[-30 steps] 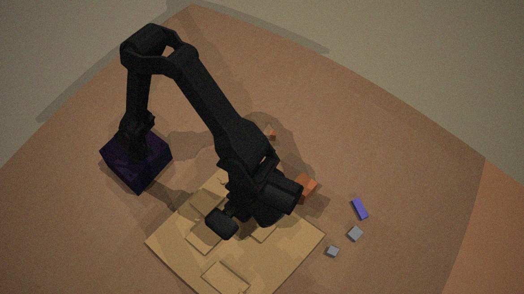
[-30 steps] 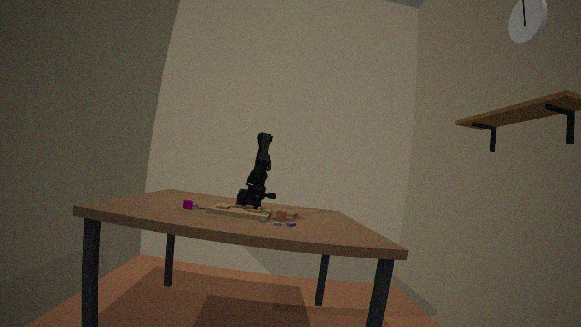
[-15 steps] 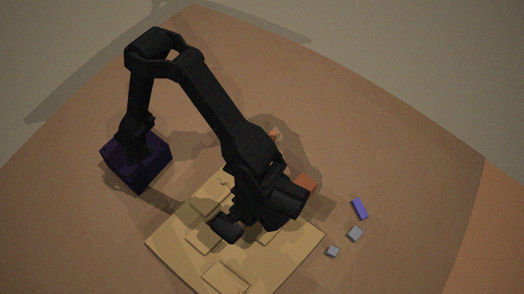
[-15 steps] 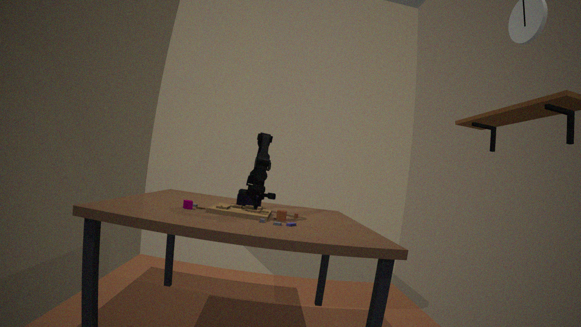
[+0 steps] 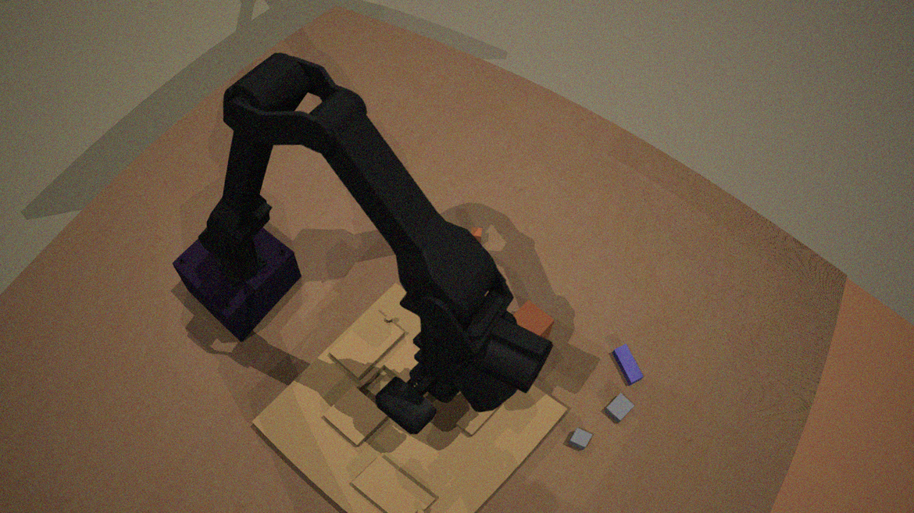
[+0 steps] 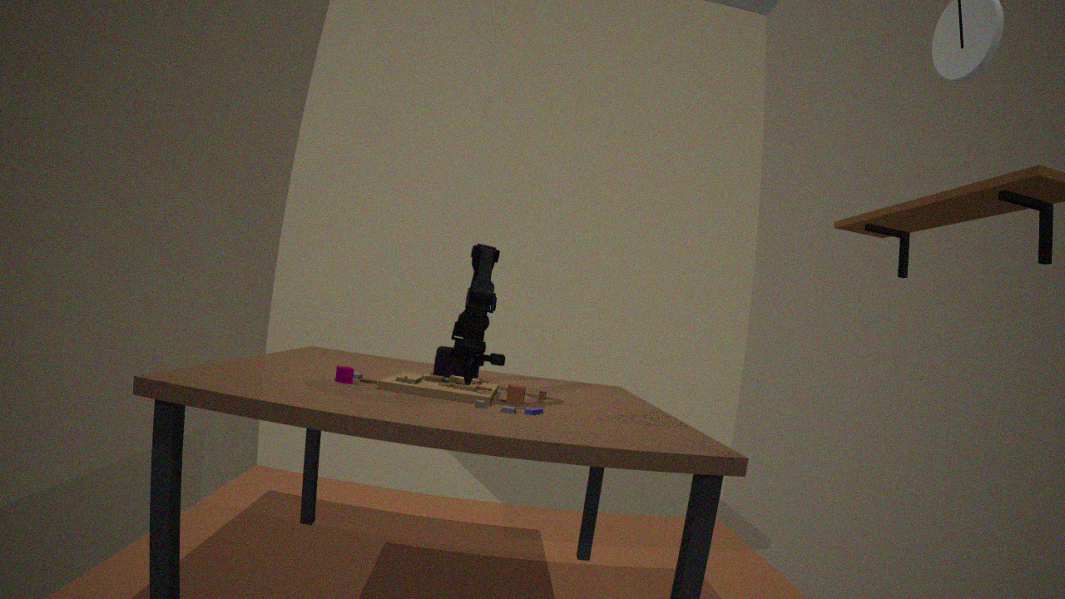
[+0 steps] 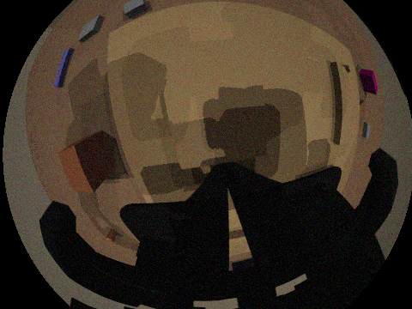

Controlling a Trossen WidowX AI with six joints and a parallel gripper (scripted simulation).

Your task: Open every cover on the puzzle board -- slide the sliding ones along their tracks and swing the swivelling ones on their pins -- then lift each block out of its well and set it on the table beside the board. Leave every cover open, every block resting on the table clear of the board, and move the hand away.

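The tan puzzle board lies 20 mm behind my gripper tip and 80 mm to the right of it. Round my gripper tip: blue-violet bar: 140 mm ahead, 210 mm to the left, 20 mm below; small orange block: 150 mm behind, 200 mm to the left, 10 mm below; orange cube: 10 mm ahead, 140 mm to the left.
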